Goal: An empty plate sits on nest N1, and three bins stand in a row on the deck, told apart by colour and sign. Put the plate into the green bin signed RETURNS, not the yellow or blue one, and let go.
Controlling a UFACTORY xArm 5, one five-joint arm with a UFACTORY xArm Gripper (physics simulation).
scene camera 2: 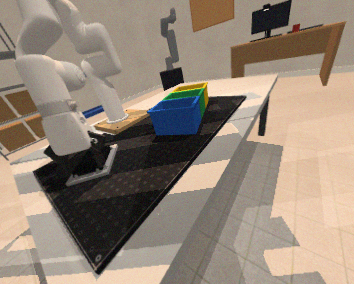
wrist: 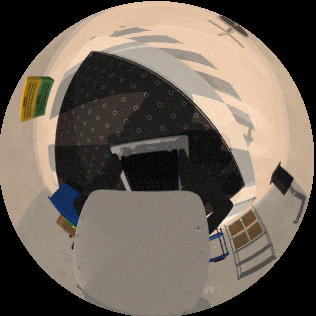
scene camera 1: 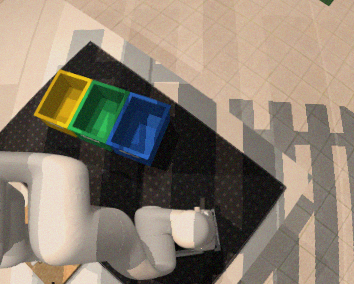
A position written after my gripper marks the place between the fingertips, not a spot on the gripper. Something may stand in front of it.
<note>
I see my gripper [scene camera 2: 87,169], a black plate [wrist: 156,170] and a nest N1 [wrist: 176,141].
My gripper is seen too in the wrist view [wrist: 147,158].
</note>
